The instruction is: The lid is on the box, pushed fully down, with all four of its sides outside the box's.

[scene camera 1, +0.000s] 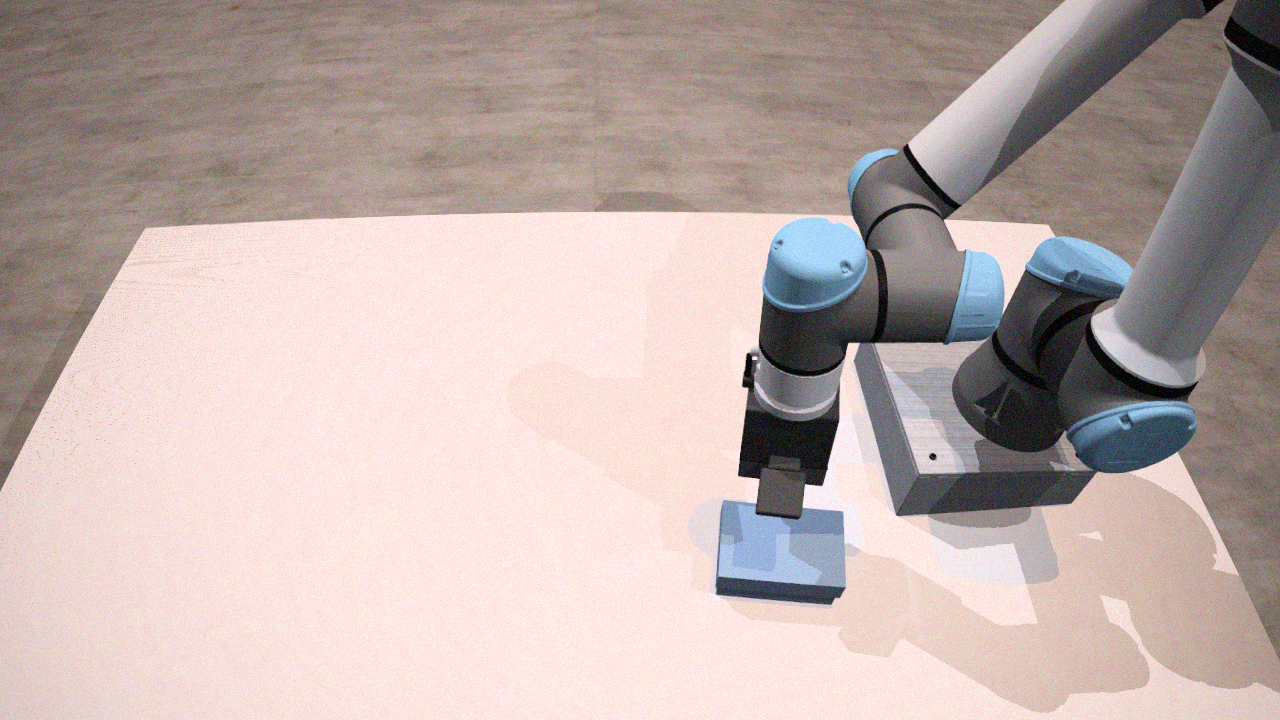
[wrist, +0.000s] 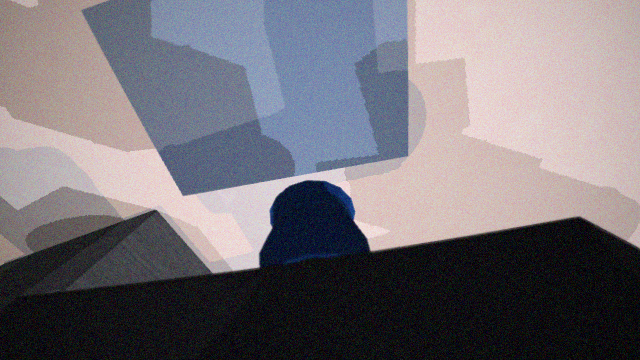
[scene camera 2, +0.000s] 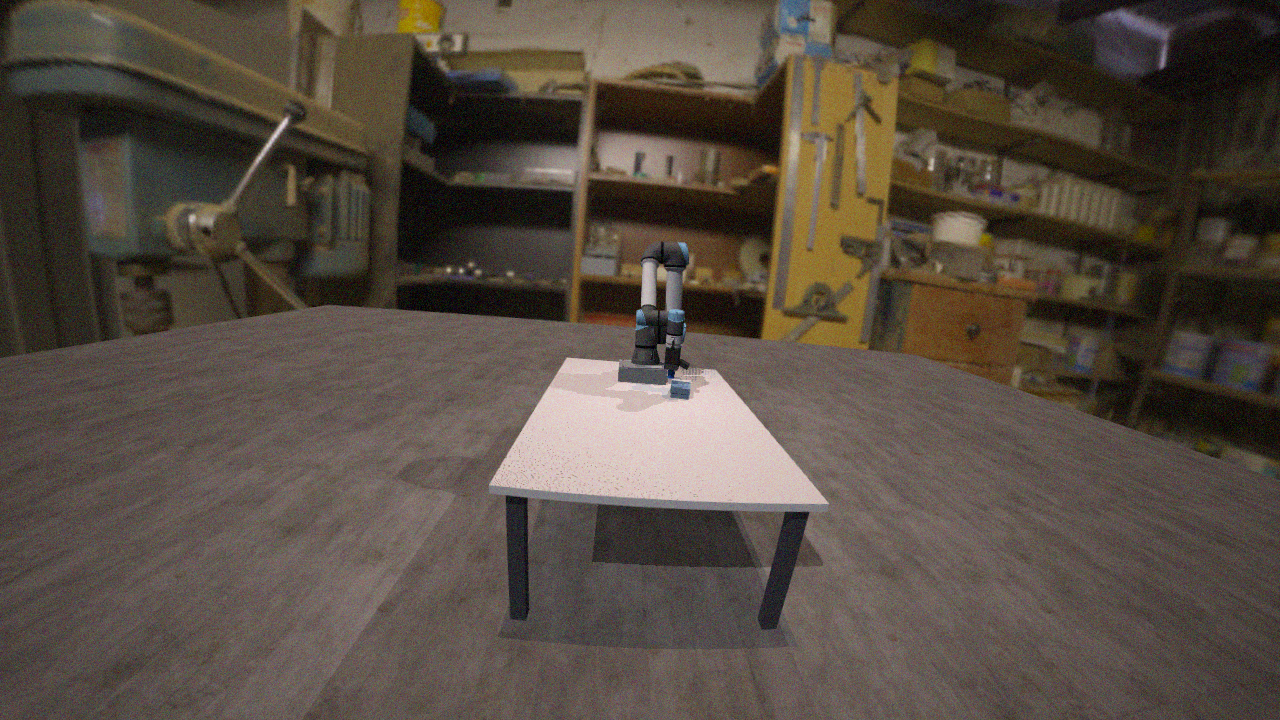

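Note:
A blue lid sits on the box, roughly level. In scene camera 1 a thin, darker strip of the box shows below the lid's front side, set in at the right end. Whether the lid is fully down, and how its far side sits, I cannot tell. My gripper, a dark blue suction cup, is open and holds nothing. It hangs near the lid's robot-side edge, apart from the lid in the wrist view. In scene camera 1 the cup is hidden behind the black gripper body and its bracket.
The grey robot base block stands close to the lid and box, toward the right in scene camera 1. The arm reaches over from there. All stand on the pale table, with arm shadows across it.

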